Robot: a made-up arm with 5 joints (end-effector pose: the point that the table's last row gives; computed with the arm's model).
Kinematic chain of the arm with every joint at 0, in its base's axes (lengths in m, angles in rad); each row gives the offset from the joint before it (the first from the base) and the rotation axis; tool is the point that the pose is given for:
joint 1: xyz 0 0 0.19 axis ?
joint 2: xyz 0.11 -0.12 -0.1 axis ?
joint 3: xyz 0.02 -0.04 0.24 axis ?
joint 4: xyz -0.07 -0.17 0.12 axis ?
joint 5: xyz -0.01 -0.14 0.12 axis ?
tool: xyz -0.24 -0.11 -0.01
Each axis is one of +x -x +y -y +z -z.
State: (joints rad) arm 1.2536 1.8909 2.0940 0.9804 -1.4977
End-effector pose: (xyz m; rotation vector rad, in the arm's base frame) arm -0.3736 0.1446 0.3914 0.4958 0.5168 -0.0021
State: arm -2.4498 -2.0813 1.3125 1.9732 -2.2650
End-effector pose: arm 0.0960 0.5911 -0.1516 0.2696 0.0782 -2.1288
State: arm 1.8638 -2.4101 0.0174 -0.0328 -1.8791
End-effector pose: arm -0.5824 -0.4349 0.0034 -1.5361 -0.2560 1.4962
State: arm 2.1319 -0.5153 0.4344 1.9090 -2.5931
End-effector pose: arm -0.4762 0.1771 0.4359 -0.7982 1.4179 -0.9310
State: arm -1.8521 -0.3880 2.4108 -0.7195 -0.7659
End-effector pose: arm -0.0645 0.7490 0.4033 -0.0983 -0.4898 -1.9791
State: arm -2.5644 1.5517 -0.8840 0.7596 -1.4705
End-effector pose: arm 0.1890 -0.0164 -0.3033 -1.8425 -1.3196 -0.3470
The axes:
joint 1: -z
joint 2: -y
joint 3: +z
joint 4: +x
joint 5: -x

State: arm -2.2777 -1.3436 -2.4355 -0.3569 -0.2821
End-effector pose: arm -0.6538 0.2590 0.1840 -1.0194 -0.9517 -0.1698
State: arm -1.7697 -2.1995 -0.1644 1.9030 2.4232
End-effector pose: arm 0.3326 0.5833 0.2360 -2.3137 1.1860 1.3048
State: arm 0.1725 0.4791 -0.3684 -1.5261 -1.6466
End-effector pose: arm -0.4398 -0.1245 0.3621 0.1627 -0.5142 -0.5009
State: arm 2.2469 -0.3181 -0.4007 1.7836 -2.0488
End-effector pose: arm -0.0742 0.2276 0.4596 -0.5153 2.6079 -0.6546
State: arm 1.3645 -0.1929 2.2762 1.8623 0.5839
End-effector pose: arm -0.1134 -0.5842 0.0891 1.3750 0.5479 0.8273
